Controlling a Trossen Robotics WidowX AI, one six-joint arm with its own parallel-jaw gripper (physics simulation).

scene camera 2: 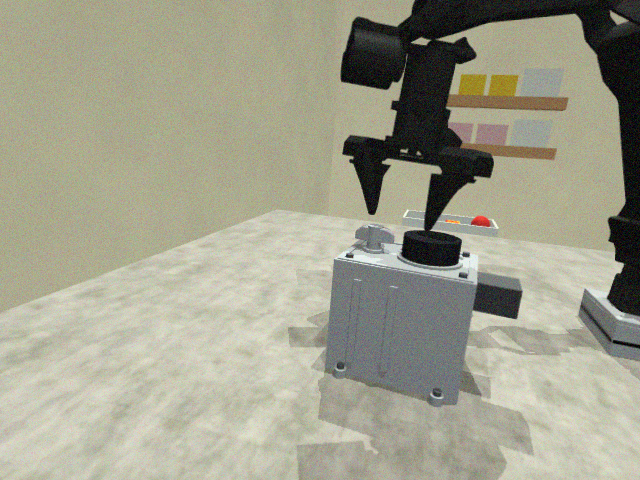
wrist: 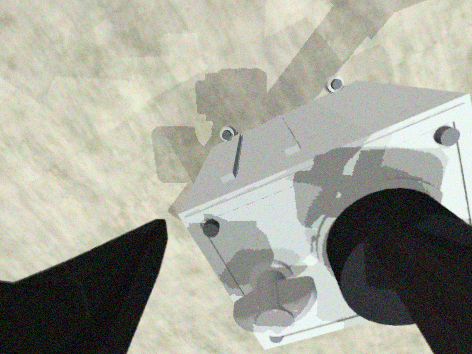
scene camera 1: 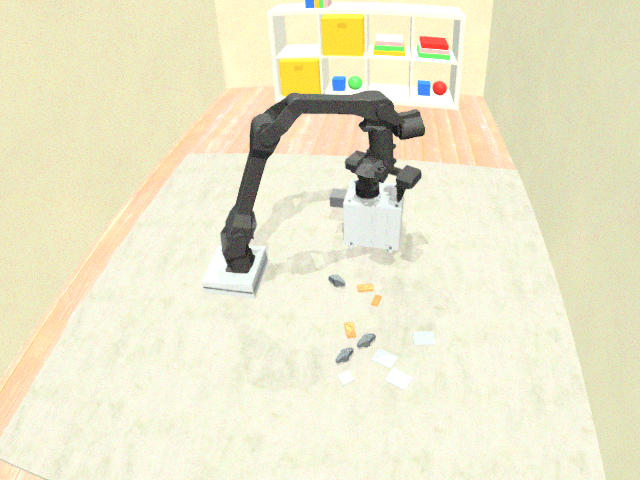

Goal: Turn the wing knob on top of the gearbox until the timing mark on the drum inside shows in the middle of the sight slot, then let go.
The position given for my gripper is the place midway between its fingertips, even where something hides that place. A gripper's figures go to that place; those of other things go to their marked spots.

Labels:
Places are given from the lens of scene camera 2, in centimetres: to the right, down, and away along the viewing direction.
my gripper point(scene camera 2: 397, 222): 10, -2, 53
gearbox point(scene camera 2: 401, 318): 9, 8, 44

